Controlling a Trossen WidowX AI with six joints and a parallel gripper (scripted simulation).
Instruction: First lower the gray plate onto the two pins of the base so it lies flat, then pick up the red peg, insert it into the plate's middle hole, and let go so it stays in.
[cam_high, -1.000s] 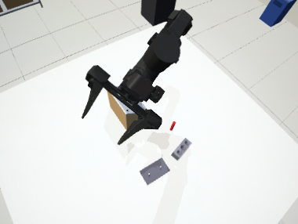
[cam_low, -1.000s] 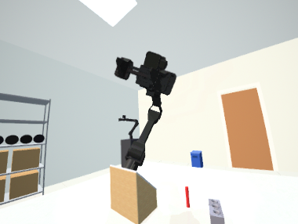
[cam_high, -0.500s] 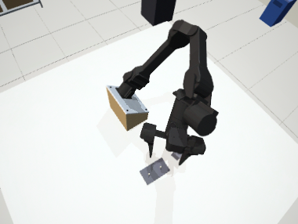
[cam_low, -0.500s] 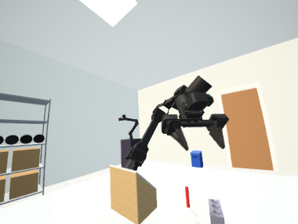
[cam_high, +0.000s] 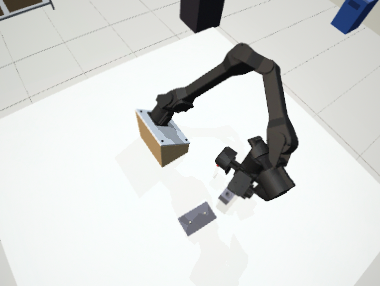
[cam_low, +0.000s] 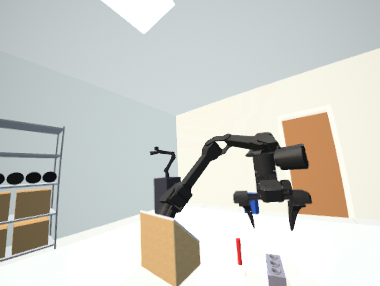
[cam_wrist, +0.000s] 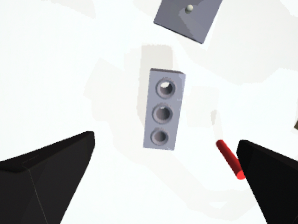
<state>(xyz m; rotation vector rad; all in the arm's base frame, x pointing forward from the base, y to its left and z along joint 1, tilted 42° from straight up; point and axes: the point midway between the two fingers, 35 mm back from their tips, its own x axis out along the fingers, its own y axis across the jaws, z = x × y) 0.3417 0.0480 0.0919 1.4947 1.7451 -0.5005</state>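
Right now the gray plate is 110 mm below my gripper tip, 10 mm to the left of it and 10 mm behind it. The rest, counted from my gripper tip: red peg 120 mm behind, 110 mm below, 40 mm to the left; then flat gray base 140 mm to the right, 140 mm below, 10 mm ahead.
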